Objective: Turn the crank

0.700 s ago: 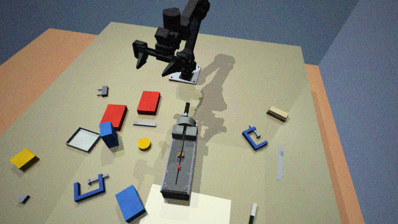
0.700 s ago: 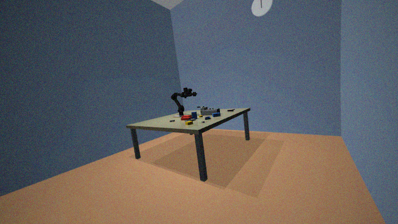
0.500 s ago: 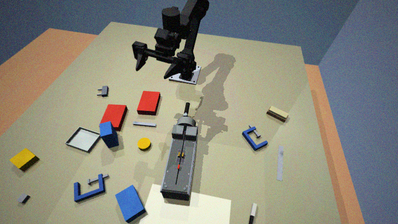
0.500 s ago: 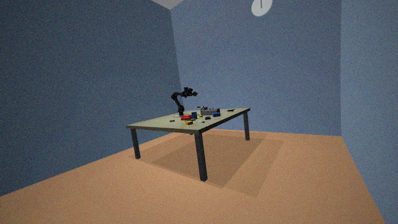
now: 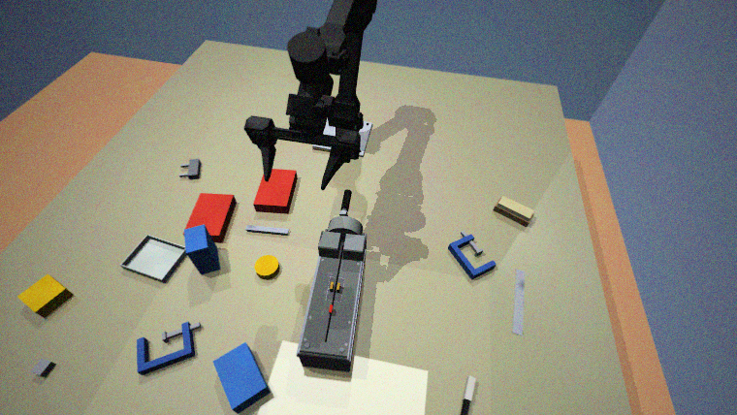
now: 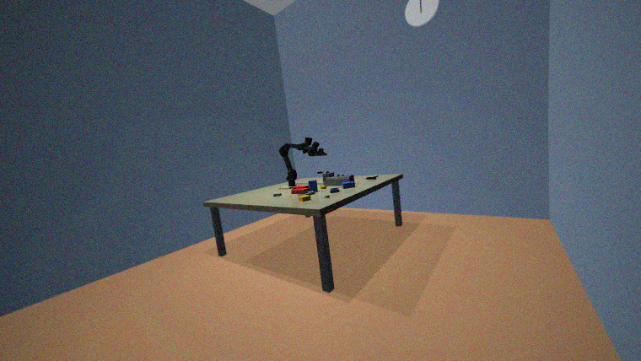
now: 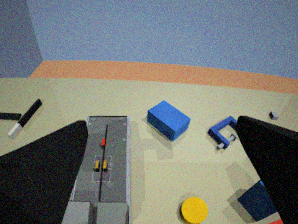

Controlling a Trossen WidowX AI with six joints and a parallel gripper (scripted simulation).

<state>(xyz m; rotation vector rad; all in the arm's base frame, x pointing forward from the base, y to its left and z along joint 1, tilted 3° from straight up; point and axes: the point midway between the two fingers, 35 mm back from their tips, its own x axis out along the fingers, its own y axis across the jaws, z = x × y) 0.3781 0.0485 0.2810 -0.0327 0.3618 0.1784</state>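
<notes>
The dark crank handle lies 120 mm behind my gripper tip, 40 mm to the left of it and 160 mm below it. Round my gripper tip: red pointer: 110 mm ahead, 90 mm to the left, 190 mm below; grey strip: 70 mm behind, 450 mm to the left, 270 mm below; grey tray: 90 mm ahead, 330 mm to the right, 270 mm below.
</notes>
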